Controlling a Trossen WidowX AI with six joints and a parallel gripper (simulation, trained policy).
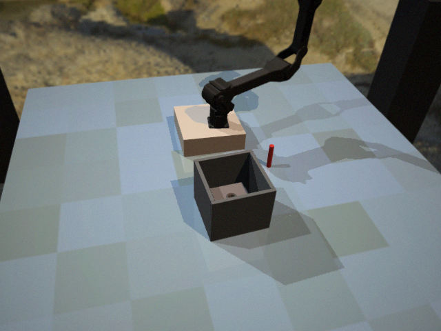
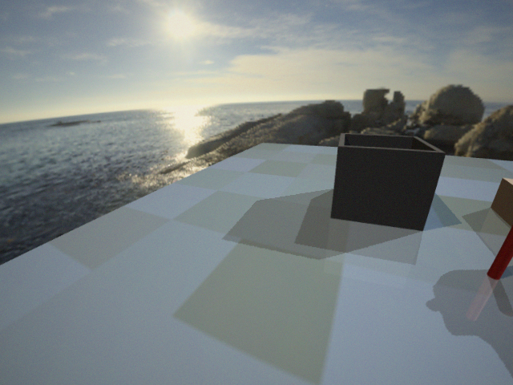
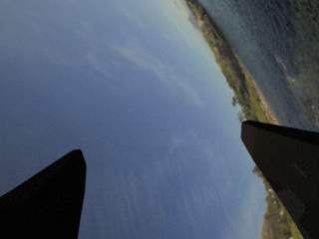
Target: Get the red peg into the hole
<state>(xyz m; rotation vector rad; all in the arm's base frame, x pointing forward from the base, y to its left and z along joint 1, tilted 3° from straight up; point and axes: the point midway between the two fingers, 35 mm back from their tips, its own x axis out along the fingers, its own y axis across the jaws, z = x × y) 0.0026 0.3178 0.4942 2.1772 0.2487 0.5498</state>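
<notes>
My gripper tip is now 14 cm short of the red peg, 20 cm to the left of it and 52 cm above it. From my gripper tip the other things lie so: grey plate 32 cm ahead, 34 cm to the right, 51 cm below.
</notes>
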